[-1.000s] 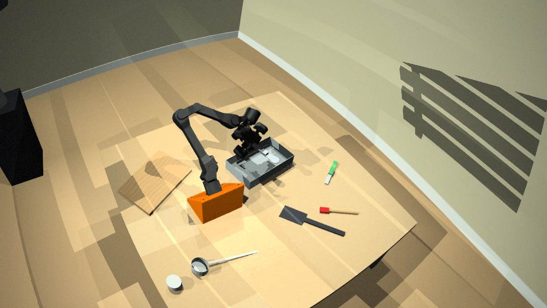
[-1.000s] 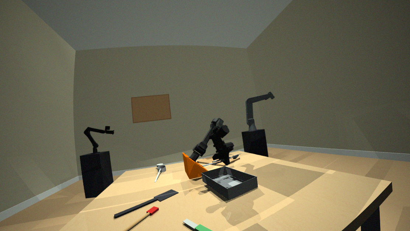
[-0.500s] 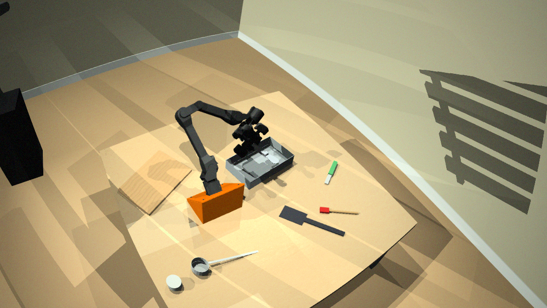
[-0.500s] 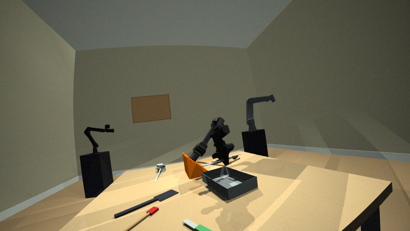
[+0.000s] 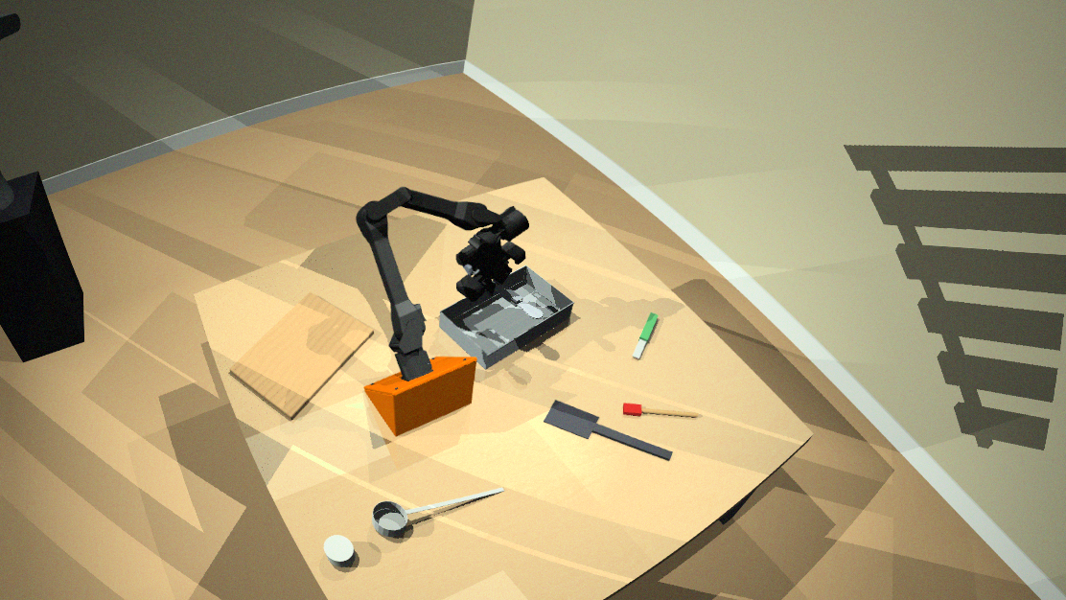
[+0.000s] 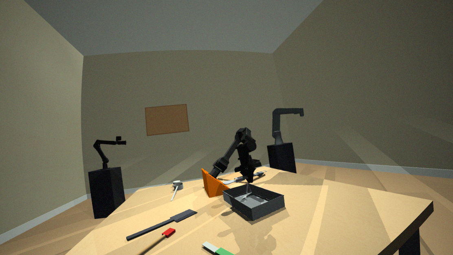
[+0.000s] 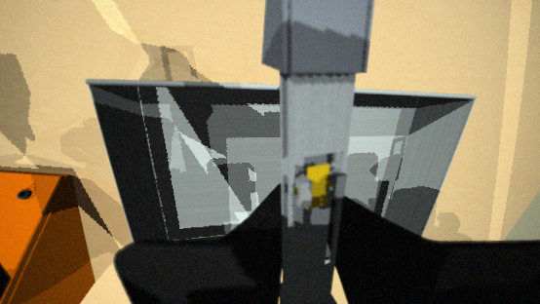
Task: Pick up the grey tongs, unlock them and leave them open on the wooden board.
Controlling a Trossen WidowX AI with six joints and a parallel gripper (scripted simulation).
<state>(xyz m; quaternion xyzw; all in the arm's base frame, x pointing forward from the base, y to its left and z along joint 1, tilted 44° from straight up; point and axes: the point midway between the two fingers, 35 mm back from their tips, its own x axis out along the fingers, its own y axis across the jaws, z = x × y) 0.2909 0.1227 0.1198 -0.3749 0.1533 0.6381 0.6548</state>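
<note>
Right now my gripper tip is 30 mm short of the grey roasting tin, 20 mm to the left of it and 70 mm above it. The rest, counted from my gripper tip: green-handled tool (340 mm ahead, 240 mm to the right, 90 mm below); black spatula (60 mm ahead, 430 mm to the right, 90 mm below); yellow lock piece (10 mm behind, 20 mm to the left, 40 mm above).
</note>
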